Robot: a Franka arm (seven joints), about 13 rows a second.
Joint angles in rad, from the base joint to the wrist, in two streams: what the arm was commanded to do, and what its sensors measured. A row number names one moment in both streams.
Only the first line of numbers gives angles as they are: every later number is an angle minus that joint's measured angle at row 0.
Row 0, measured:
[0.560 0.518 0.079 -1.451 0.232 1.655 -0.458]
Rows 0 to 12, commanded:
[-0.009 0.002 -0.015 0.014 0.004 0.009 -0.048]
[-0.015 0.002 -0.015 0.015 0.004 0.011 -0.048]
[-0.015 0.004 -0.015 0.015 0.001 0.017 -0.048]
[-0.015 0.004 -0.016 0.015 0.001 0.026 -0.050]
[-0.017 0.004 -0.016 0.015 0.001 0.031 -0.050]
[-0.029 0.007 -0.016 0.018 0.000 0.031 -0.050]
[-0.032 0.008 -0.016 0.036 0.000 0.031 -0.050]
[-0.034 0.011 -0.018 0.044 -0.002 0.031 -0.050]
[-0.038 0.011 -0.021 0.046 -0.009 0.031 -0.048]
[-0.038 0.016 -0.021 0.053 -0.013 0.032 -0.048]
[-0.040 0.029 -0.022 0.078 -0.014 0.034 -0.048]
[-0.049 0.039 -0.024 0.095 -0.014 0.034 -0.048]
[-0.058 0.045 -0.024 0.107 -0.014 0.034 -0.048]
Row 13, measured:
[-0.044 0.006 -0.022 0.044 -0.004 0.035 -0.026]
